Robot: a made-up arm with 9 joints. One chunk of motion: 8 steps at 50 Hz.
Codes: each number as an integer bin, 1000 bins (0 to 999) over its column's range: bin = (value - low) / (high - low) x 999, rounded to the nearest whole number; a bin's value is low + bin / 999 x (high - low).
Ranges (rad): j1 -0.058..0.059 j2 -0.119..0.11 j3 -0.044..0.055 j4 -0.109..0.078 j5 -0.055..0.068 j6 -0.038..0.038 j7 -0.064..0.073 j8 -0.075..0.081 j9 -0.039..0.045
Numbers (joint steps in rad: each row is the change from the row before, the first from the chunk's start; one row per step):
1: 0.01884 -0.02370 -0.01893 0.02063 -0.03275 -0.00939 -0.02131 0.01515 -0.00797
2: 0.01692 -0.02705 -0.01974 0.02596 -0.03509 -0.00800 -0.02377 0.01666 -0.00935
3: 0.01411 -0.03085 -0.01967 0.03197 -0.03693 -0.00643 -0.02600 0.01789 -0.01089
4: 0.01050 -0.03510 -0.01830 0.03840 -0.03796 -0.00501 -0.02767 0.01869 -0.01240
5: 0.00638 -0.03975 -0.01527 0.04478 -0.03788 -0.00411 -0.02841 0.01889 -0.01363
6: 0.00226 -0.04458 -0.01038 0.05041 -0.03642 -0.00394 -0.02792 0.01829 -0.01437
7: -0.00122 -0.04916 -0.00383 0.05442 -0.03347 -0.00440 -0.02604 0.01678 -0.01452
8: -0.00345 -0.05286 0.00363 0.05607 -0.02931 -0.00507 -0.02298 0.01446 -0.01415
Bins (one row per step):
1: 656 416 253 693 181 376 311 577 369
2: 640 401 245 721 162 394 293 587 353
3: 616 385 246 753 147 415 277 595 334
4: 585 366 259 787 138 434 265 600 316
5: 550 346 290 822 139 445 260 601 302
6: 515 325 339 852 151 448 263 597 293
7: 485 305 405 873 175 442 277 588 291
8: 466 289 481 882 209 433 299 573 296

